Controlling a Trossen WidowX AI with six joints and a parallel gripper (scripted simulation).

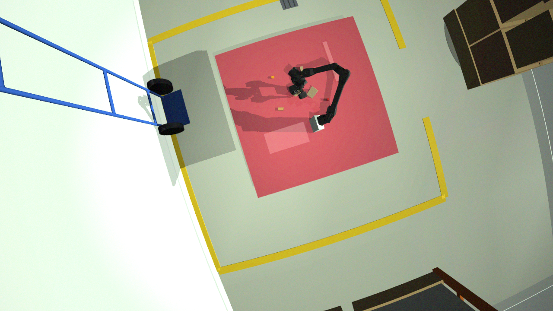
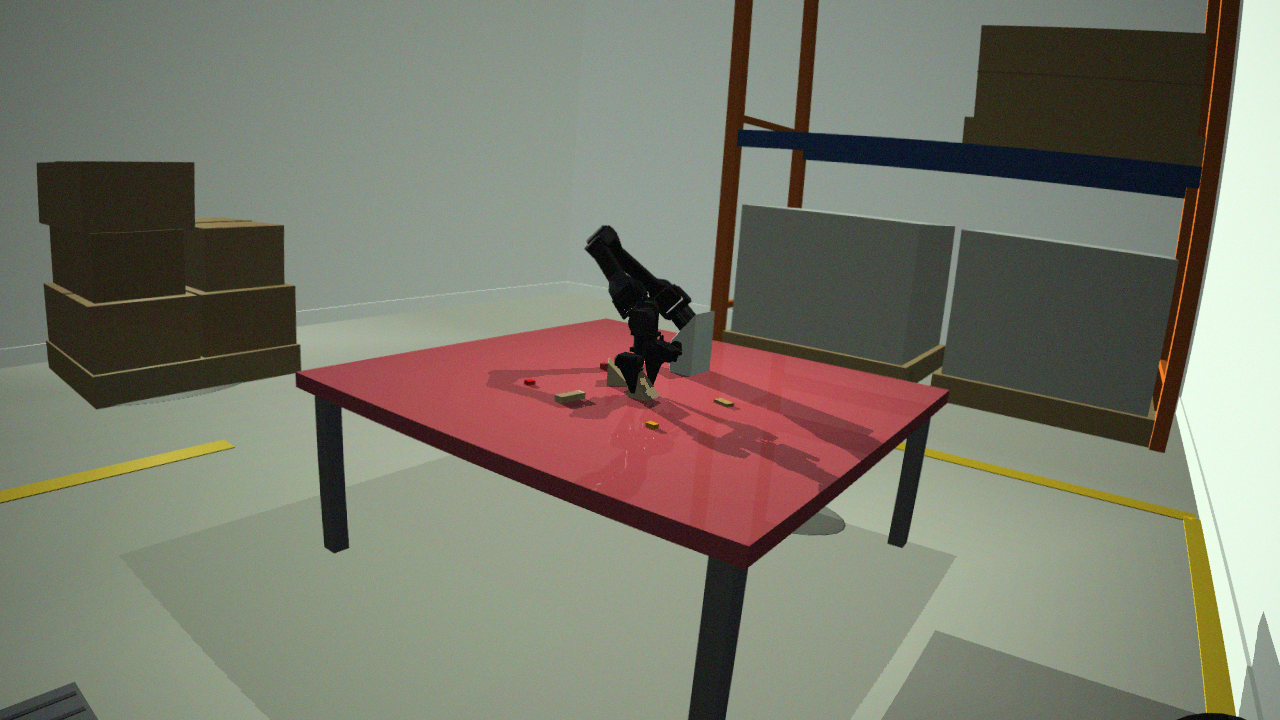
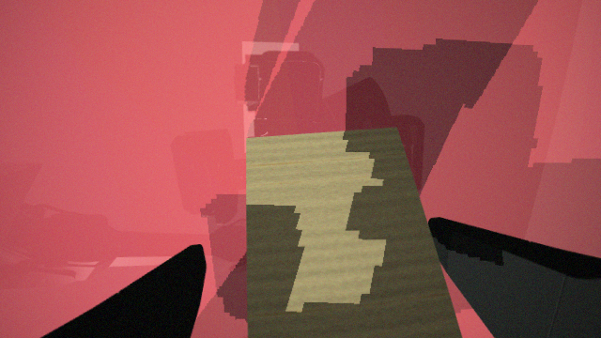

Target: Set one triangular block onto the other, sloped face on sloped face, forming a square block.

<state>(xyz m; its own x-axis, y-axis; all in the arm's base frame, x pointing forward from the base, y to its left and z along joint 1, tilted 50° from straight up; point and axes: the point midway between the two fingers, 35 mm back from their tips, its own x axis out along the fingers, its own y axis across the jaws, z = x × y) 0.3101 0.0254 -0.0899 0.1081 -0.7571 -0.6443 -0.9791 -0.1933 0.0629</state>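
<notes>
Now: the brown piece 170 mm to the left of my gripper tip, 110 mm behind it and 10 mm below it. Also, from my gripper tip: orange piece 180 mm to the left, 170 mm ahead, 10 mm below; tan bar 170 mm ahead, 80 mm to the right, 10 mm below; small red cube 240 mm to the right, 120 mm behind, 10 mm below.
</notes>
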